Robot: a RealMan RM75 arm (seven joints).
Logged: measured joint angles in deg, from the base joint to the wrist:
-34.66 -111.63 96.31 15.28 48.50 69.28 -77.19
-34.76 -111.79 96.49 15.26 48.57 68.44 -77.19
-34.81 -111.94 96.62 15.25 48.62 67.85 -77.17
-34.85 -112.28 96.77 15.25 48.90 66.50 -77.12
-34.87 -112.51 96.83 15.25 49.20 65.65 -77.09
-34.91 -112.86 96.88 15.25 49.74 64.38 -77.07
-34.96 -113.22 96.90 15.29 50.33 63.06 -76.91
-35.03 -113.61 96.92 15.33 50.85 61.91 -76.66
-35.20 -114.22 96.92 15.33 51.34 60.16 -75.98
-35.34 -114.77 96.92 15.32 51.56 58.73 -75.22
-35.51 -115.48 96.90 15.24 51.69 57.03 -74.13
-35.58 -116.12 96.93 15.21 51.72 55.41 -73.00
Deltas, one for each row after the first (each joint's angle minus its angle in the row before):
-0.10 -0.16 0.18 -0.02 0.07 -0.84 0.00
-0.05 -0.15 0.13 -0.01 0.05 -0.59 0.02
-0.04 -0.34 0.15 0.00 0.28 -1.35 0.05
-0.02 -0.23 0.06 0.00 0.30 -0.85 0.03
-0.04 -0.35 0.05 0.00 0.54 -1.27 0.02
-0.05 -0.36 0.02 0.04 0.59 -1.32 0.16
-0.07 -0.39 0.02 0.04 0.52 -1.15 0.25
-0.17 -0.61 0.00 0.00 0.49 -1.75 0.68
-0.14 -0.55 0.00 -0.01 0.22 -1.43 0.76
-0.17 -0.71 -0.02 -0.08 0.13 -1.70 1.09
-0.07 -0.64 0.03 -0.03 0.03 -1.62 1.13

